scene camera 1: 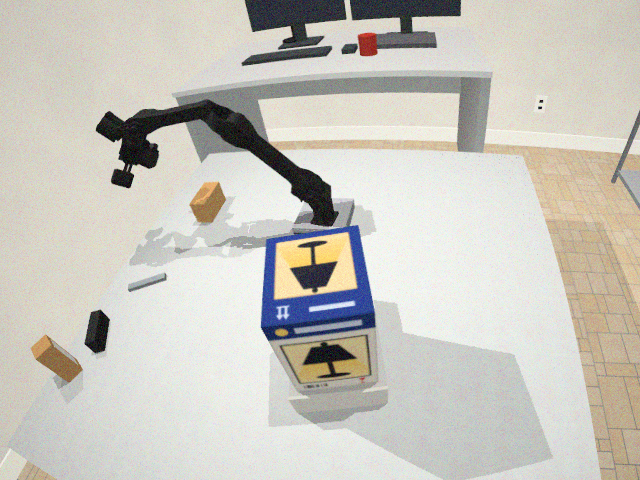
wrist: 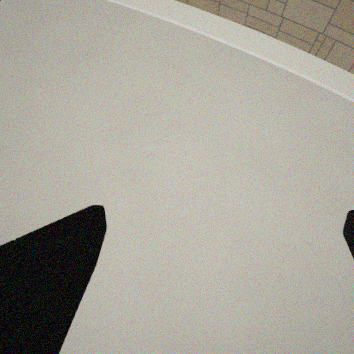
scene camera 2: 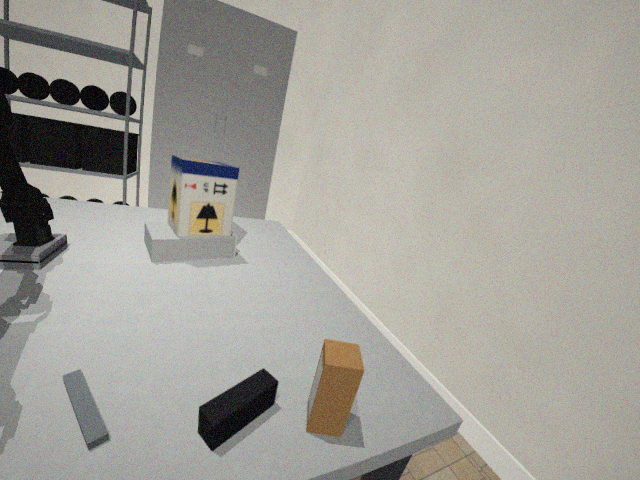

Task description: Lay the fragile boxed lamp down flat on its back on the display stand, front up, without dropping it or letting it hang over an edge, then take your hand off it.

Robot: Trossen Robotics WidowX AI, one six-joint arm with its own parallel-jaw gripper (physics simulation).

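Places are measured from the arm's base along level axes (x back, y down, z right), in metres.
Pixels of known places: gripper, fingertip midpoint: [scene camera 1: 127, 166] [wrist: 226, 219]; arm's base at its link origin: [scene camera 1: 324, 218] [scene camera 2: 34, 241].
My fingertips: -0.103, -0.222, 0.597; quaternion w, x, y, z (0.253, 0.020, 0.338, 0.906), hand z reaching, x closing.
Note:
Ahead of a thing's pixels: the offset from my fingertips to its top centre, as dx, dy, dz.
The boxed lamp [scene camera 1: 316, 304] [scene camera 2: 205, 206] rests on the pale display stand [scene camera 1: 356, 401] [scene camera 2: 193, 250]. Its blue face with the large lamp picture points up. White sides with smaller lamp pictures face the cameras. In scene camera 2 its base sits towards the right part of the stand, close to the near edge; the far edges are hidden. My gripper [scene camera 1: 135, 167] [wrist: 226, 219] is open and empty, with its fingers wide apart. It hangs high at the left in scene camera 1, well away from the box, and does not show in scene camera 2.
One orange block @(+0.113, +0.182, -0.166) [scene camera 1: 207, 201] lies near the arm. Another orange block @(-0.564, +0.132, -0.097) [scene camera 1: 56, 359] [scene camera 2: 334, 390], a black block @(-0.437, +0.212, -0.113) [scene camera 1: 97, 330] [scene camera 2: 237, 408] and a grey bar @(-0.230, +0.250, -0.137) [scene camera 1: 147, 282] [scene camera 2: 85, 408] lie towards the left table side. A desk [scene camera 1: 217, 77] with monitors stands behind.

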